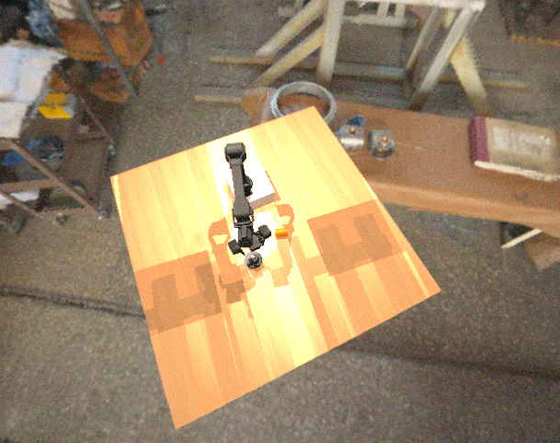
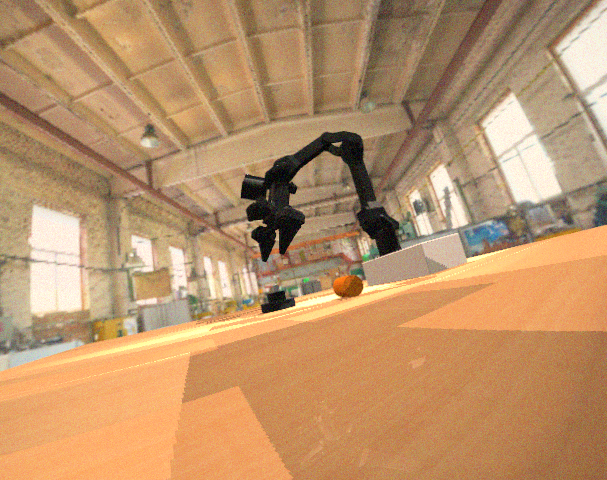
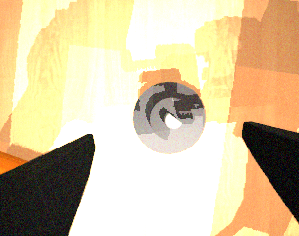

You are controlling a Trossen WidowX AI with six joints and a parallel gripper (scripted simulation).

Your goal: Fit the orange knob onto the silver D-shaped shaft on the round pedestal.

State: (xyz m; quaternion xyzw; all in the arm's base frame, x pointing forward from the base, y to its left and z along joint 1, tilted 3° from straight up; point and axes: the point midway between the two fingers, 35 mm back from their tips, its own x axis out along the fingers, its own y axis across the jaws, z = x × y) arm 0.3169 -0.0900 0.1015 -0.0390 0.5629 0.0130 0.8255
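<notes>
The orange knob lies 19 cm to the left of my gripper tip, 10 cm below it and 6 cm behind it. From my gripper tip the other things lie so: round dark pedestal 9 cm below, 1 cm to the right.
</notes>
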